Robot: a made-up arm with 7 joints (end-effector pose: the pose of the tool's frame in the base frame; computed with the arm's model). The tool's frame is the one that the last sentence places.
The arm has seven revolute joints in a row. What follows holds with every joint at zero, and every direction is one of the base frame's. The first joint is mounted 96 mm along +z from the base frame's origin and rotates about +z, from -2.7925 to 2.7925 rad. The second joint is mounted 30 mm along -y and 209 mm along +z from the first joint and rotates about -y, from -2.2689 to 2.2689 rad. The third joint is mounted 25 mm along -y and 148 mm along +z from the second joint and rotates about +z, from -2.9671 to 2.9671 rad. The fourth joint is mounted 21 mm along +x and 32 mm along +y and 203 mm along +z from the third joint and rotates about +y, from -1.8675 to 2.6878 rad. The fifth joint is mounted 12 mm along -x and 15 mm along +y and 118 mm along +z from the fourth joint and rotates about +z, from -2.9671 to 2.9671 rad. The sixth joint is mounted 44 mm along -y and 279 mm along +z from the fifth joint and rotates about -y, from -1.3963 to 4.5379 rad. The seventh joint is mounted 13 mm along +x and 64 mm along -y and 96 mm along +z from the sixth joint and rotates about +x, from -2.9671 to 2.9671 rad. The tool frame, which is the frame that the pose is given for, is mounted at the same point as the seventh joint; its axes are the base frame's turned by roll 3.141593, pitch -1.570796 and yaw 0 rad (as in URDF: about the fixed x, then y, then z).
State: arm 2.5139 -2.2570 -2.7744 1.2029 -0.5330 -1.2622 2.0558
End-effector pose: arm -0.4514 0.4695 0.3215 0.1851 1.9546 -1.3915
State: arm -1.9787 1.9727 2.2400 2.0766 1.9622 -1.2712 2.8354
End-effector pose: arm 0.0891 -0.0857 -0.0679 -0.8222 -1.3788 -0.8538
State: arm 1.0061 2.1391 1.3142 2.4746 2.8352 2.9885 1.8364
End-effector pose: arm -0.1354 0.0623 0.1816 0.4179 1.0210 0.8416
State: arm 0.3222 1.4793 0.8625 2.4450 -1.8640 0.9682 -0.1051
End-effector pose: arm -0.1484 0.3055 0.4519 -0.0453 0.6917 0.9456
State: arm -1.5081 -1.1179 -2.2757 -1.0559 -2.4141 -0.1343 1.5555
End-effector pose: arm 0.2594 -0.6033 0.1833 -0.5590 1.5650 0.9713
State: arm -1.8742 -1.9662 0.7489 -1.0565 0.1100 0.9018 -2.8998
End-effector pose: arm -0.5456 -0.4393 0.3440 1.6902 0.0348 -0.8144
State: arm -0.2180 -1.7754 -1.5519 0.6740 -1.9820 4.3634 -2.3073
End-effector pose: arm 0.6430 -0.3288 0.1457 1.0570 -1.8135 -1.7496
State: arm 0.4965 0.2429 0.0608 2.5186 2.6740 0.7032 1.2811
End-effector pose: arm 0.1727 0.1832 0.2754 0.0046 1.6621 1.4449
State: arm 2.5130 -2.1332 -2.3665 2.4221 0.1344 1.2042 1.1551
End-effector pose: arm -0.0292 0.3504 0.5358 -1.2100 0.3063 -2.8657
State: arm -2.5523 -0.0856 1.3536 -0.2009 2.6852 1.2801 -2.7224
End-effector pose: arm 0.0268 0.0025 1.1121 -0.3993 0.3262 1.8392
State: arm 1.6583 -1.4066 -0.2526 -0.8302 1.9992 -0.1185 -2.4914
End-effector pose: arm -0.1873 0.6734 0.6745 1.6452 -0.6958 -1.0371
